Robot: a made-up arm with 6 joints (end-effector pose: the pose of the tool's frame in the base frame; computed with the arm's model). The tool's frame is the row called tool.
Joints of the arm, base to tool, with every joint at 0 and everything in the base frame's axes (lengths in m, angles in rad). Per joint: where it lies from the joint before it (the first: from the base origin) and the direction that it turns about. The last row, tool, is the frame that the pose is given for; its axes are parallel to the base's.
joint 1: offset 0 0 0.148 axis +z
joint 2: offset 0 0 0 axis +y
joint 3: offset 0 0 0.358 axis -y
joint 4: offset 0 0 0 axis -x
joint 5: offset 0.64 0 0 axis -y
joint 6: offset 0 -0.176 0 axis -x
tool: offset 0 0 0
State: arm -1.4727 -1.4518 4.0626 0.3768 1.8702 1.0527
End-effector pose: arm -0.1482 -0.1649 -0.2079 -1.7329 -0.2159 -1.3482
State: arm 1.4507 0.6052 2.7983 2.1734 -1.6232 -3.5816
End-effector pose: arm -0.1334 -0.2732 0.8779 -1.9413 0.8293 0.0544
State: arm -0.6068 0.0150 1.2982 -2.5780 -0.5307 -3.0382
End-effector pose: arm 0.3124 -0.0358 1.0930 -1.2040 -1.5168 -0.7402
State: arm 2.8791 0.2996 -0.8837 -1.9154 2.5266 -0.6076
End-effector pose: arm -0.2029 -0.0070 -0.1651 1.2479 -0.3534 0.9129
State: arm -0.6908 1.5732 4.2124 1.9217 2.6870 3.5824
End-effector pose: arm -0.1792 0.2266 0.3105 -1.4245 0.4226 0.0288
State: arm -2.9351 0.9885 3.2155 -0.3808 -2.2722 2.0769
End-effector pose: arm 0.0053 0.1680 0.8919 -0.6042 2.5780 -1.1133
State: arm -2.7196 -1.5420 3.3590 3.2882 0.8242 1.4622
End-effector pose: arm 0.3113 -0.0511 -0.4752 -1.5459 0.3620 1.1326
